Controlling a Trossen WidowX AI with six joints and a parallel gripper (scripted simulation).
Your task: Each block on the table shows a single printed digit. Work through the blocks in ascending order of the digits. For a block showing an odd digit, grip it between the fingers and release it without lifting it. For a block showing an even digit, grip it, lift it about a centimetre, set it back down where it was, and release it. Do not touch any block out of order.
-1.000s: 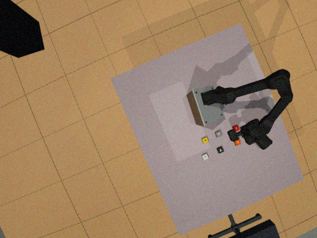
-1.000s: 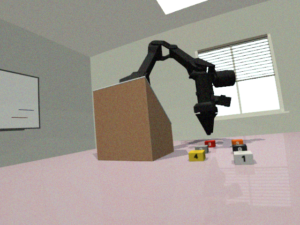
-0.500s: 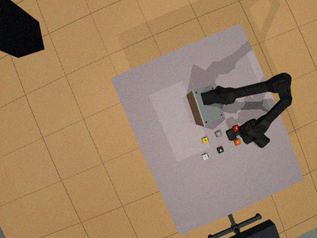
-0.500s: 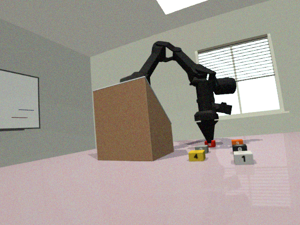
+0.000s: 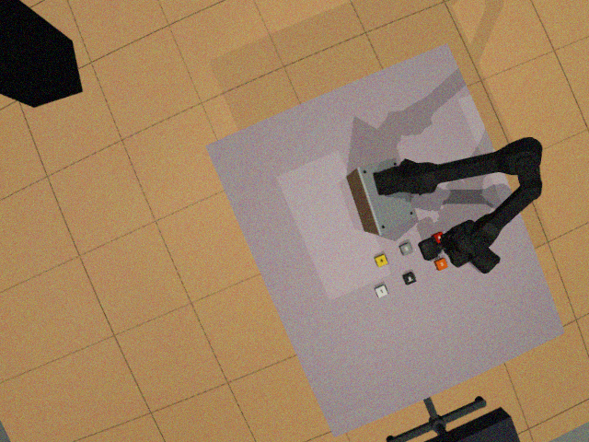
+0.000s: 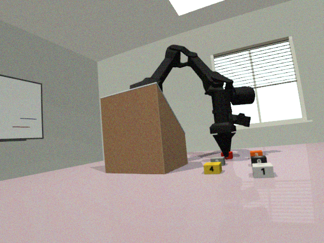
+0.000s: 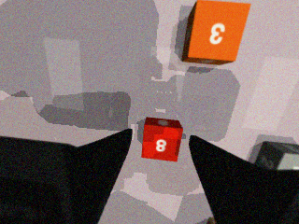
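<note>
Right now the black 9 block is 130 mm to the right of my gripper tip and 100 mm ahead of it. From my gripper tip the other things lie so: grey 2 block 120 mm to the right, 10 mm ahead; orange 3 block 90 mm ahead, 10 mm to the right; red 8 block right at my gripper tip.
</note>
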